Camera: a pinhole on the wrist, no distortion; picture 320 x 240 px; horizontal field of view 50.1 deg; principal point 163.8 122.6 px. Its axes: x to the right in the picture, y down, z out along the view. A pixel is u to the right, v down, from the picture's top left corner.
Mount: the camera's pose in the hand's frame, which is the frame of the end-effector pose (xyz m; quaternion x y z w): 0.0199 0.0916 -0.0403 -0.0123 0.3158 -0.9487 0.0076
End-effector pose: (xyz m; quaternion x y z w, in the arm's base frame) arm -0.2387 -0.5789 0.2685 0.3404 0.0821 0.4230 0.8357
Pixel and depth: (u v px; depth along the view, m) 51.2 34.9 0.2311
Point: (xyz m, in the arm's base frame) -0.1001 -0.5894 0.4202
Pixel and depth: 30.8 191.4 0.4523
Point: 0.1664 -0.6532 0.3407
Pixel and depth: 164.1 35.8 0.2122
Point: -0.1589 -0.6373 0.3992
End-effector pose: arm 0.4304 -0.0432 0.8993 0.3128 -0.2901 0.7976 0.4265
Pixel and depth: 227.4 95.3 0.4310
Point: 0.6552 -0.2397 1.0987
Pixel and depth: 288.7 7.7 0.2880
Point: 0.5326 -0.2616 1.0015
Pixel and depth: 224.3 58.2 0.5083
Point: 0.6814 -0.3169 1.1550
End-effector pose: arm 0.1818 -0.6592 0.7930 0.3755 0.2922 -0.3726 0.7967
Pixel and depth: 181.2 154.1 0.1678
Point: 0.1890 -0.7440 0.8192
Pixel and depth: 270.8 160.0 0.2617
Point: 0.1073 -0.8037 0.8833
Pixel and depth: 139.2 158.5 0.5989
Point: 0.0431 -1.1554 0.8319
